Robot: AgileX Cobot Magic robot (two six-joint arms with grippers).
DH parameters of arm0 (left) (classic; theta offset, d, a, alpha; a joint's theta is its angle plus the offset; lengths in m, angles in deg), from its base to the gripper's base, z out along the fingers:
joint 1: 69.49 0.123 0 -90
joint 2: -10.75 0 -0.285 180
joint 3: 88.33 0 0.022 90
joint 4: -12.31 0.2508 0 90
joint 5: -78.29 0 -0.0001 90
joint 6: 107.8 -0.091 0 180
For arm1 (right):
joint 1: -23.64 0.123 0 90
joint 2: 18.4 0 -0.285 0
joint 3: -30.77 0 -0.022 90
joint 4: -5.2 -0.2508 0 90
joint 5: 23.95 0 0.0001 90
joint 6: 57.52 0.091 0 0
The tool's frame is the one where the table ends.
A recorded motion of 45 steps. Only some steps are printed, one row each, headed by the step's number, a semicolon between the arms.
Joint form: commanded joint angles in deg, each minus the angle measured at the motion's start. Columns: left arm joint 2, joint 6, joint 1, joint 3, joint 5, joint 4; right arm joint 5, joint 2, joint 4, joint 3, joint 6, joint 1.
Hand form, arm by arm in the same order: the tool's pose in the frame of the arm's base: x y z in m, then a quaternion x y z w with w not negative. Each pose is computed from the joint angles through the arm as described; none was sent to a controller.
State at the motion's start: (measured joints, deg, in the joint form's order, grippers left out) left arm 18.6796 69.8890 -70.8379 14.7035 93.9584 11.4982; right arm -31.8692 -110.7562 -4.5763 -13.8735 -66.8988 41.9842
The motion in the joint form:
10: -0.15 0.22 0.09 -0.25 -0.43 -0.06; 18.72 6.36 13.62 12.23 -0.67 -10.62
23: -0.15 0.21 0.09 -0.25 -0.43 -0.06; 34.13 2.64 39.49 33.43 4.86 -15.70
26: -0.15 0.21 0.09 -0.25 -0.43 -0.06; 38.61 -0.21 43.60 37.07 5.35 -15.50
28: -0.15 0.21 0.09 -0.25 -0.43 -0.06; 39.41 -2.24 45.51 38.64 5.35 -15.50
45: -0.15 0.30 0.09 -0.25 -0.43 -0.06; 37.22 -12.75 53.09 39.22 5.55 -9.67
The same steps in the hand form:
10: 0.0551 -0.0016 0.1891 0.01807 0.76714 -0.00158 0.64123; 0.2792 0.0367 0.2498 -0.16621 0.88785 -0.02849 0.42812
23: 0.0551 -0.0016 0.1891 0.01814 0.76713 -0.00152 0.64123; 0.3231 -0.0051 0.3322 -0.20936 0.85413 -0.21081 0.42683
26: 0.0551 -0.0016 0.1891 0.01814 0.76713 -0.00152 0.64123; 0.3346 -0.0093 0.3334 -0.21756 0.85852 -0.24319 0.39555
28: 0.0551 -0.0016 0.1891 0.01814 0.76713 -0.00152 0.64123; 0.3435 -0.0108 0.3303 -0.22584 0.85780 -0.25666 0.38380
45: 0.0551 -0.0016 0.1891 0.01754 0.76715 -0.00203 0.64123; 0.3800 0.0270 0.2726 -0.33386 0.84154 -0.26640 0.33073

